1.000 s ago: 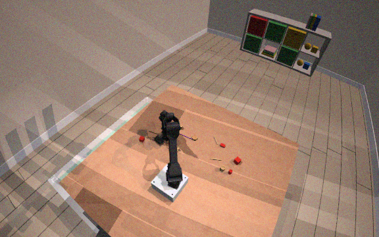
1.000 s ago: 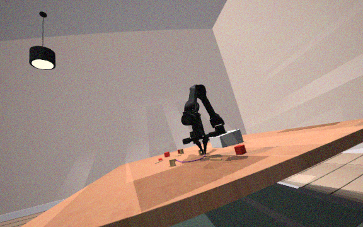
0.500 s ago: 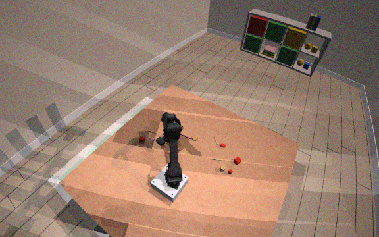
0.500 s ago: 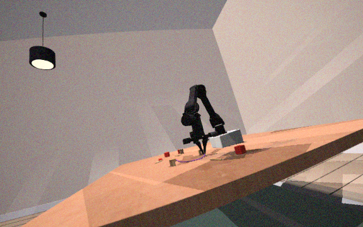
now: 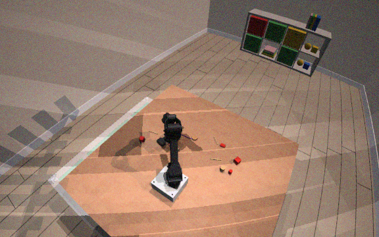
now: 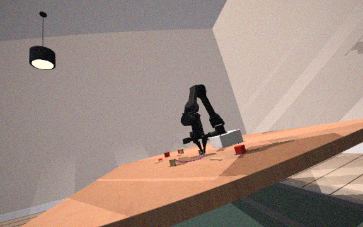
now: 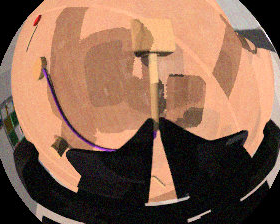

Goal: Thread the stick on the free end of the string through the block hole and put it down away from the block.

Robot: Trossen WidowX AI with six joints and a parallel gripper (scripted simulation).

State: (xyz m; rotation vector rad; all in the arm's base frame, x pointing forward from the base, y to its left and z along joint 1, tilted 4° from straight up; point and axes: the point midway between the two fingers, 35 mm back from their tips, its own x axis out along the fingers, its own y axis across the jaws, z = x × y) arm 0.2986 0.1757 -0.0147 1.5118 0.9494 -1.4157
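The wooden block is 30 mm behind my gripper tip and 70 mm to the right of it. The rest, counted from my gripper tip: round button 120 mm ahead, 150 mm to the right, 10 mm below; then red cube 50 mm behind, 200 mm to the left.
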